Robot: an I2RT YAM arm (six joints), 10 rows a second.
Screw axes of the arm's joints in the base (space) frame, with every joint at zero. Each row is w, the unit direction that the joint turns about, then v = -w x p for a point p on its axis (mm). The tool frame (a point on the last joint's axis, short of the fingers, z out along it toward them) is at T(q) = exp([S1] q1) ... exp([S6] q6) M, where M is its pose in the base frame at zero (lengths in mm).
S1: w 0 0 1 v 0.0 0.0 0.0
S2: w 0 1 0 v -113.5 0.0 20.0
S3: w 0 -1 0 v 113.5 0.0 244.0
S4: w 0 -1 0 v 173.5 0.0 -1.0
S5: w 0 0 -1 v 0.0 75.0 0.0
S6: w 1 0 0 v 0.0 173.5 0.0
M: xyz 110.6 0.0 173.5 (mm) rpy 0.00 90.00 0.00 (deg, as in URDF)
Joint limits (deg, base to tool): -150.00..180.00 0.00..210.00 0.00..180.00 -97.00..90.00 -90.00..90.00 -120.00..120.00
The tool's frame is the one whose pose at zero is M.
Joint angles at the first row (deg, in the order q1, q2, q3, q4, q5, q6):
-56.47, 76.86, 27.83, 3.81, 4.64, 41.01
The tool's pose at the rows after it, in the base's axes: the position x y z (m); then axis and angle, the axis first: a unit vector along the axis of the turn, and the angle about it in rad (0 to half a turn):
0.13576 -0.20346 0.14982 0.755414 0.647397 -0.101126 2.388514
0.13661 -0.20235 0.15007 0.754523 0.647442 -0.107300 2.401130
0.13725 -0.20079 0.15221 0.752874 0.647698 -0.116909 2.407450
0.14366 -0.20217 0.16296 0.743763 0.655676 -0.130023 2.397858
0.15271 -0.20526 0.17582 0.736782 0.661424 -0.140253 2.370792
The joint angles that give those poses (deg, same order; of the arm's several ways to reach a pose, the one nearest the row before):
-55.44, 76.86, 28.71, 2.46, 5.82, 40.99
-54.98, 76.79, 28.95, 1.52, 6.83, 41.01
-54.46, 76.23, 29.19, 0.49, 8.14, 40.88
-53.21, 75.66, 31.37, -1.52, 9.74, 40.03
-51.81, 75.61, 34.09, -2.63, 11.14, 39.64

